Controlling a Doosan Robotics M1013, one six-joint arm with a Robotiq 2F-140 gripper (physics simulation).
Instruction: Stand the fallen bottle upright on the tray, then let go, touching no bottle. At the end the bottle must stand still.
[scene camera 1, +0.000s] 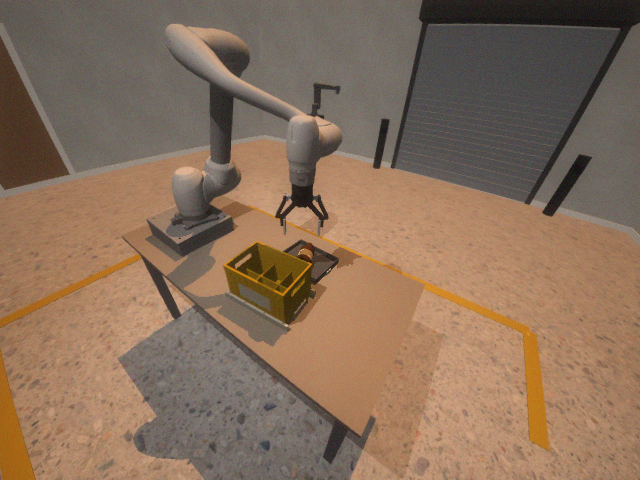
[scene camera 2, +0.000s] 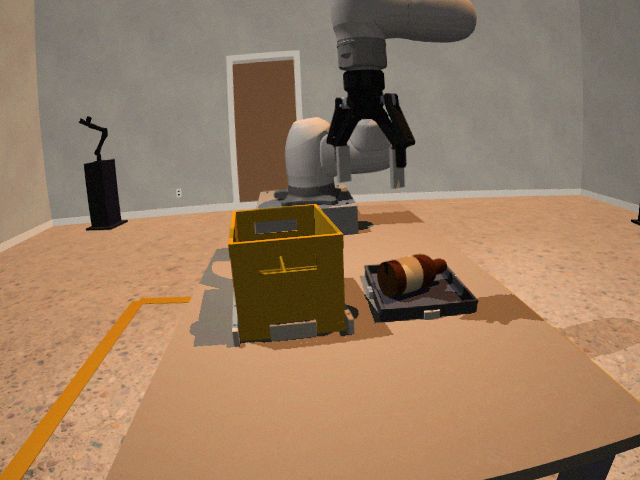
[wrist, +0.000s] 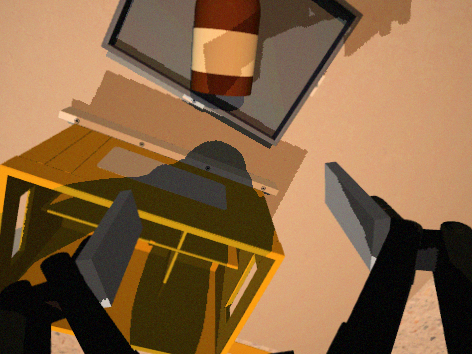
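Where they show: gripper, fingertip midpoint: (scene camera 1: 301, 233) (scene camera 2: 369, 184) (wrist: 230, 196); arm's base at its link origin: (scene camera 1: 196, 217) (scene camera 2: 312, 198).
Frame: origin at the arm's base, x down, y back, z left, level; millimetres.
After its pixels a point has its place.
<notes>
A brown bottle with a cream label (scene camera 1: 305, 253) @(x 19, y -611, z 275 mm) (scene camera 2: 412, 274) @(x 42, y -630, z 297 mm) (wrist: 225, 52) @(x 19, y -598, z 283 mm) lies on its side on the dark tray (scene camera 1: 325, 273) @(x 91, y -718, z 309 mm) (scene camera 2: 429, 310) @(x 81, y -720, z 325 mm) (wrist: 310, 94) @(x 72, y -717, z 316 mm). In scene camera 2 its neck points right and away, and its base is at the tray's left side. In the wrist view its neck is cut off by the top edge. My gripper (scene camera 1: 302, 232) @(x -142, y -653, z 215 mm) (scene camera 2: 370, 181) @(x -142, y -653, z 215 mm) (wrist: 230, 196) @(x -142, y -653, z 215 mm) is open and empty, pointing down. It hangs well above the table, apart from the bottle. In the wrist view the bottle shows ahead of the fingertips.
A yellow crate (scene camera 1: 294, 308) @(x 57, y -801, z 57 mm) (scene camera 2: 289, 289) @(x 9, y -792, z 84 mm) (wrist: 210, 240) @(x 45, y -746, z 72 mm) with inner dividers stands beside the tray on the table (scene camera 1: 356, 330) @(x 97, y -1007, z 187 mm) (scene camera 2: 330, 403) @(x 97, y -986, z 172 mm) (wrist: 420, 130) @(x 97, y -894, z 392 mm), held by low pale strips. The crate's walls rise higher than the tray. The arm's base (scene camera 1: 190, 227) @(x -1, y -89, z -65 mm) (scene camera 2: 341, 214) @(x 31, y -115, z 108 mm) stands at the table's far end.
</notes>
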